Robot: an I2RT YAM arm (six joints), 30 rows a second.
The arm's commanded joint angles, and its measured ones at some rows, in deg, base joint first. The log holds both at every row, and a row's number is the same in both.
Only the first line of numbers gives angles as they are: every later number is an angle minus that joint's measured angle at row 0.
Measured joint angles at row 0: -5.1, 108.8, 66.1, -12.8, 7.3, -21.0
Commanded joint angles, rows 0 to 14: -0.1, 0.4, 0.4, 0.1, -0.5, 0.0; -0.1, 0.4, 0.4, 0.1, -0.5, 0.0; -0.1, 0.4, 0.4, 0.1, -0.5, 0.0; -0.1, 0.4, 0.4, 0.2, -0.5, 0.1; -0.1, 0.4, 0.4, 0.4, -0.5, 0.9; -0.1, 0.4, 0.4, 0.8, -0.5, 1.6; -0.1, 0.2, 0.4, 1.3, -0.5, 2.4; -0.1, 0.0, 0.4, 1.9, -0.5, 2.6; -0.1, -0.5, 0.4, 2.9, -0.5, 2.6; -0.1, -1.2, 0.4, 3.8, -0.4, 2.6; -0.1, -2.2, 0.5, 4.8, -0.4, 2.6; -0.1, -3.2, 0.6, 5.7, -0.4, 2.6; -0.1, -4.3, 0.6, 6.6, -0.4, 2.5; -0.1, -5.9, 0.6, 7.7, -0.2, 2.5; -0.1, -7.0, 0.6, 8.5, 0.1, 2.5
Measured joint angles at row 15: 0.0, -1.6, 0.0, 6.8, 0.0, 1.6
